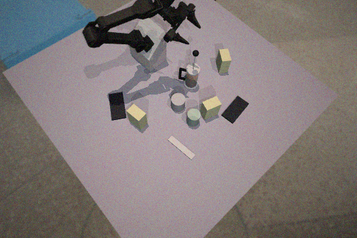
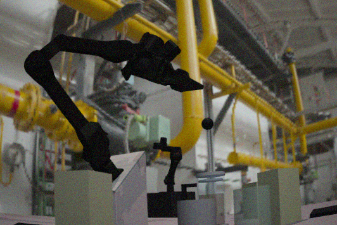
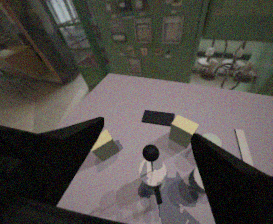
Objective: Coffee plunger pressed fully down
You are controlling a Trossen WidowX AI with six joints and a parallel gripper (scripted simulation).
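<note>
Right now my gripper tip is 240 mm above the coffee press. Also, from my gripper tip: pale green cylinder: 200 mm ahead, 120 mm to the right, 330 mm below; then white strip: 270 mm ahead, 260 mm to the right, 360 mm below; then grey cylinder: 80 mm ahead, 130 mm to the right, 330 mm below.
</note>
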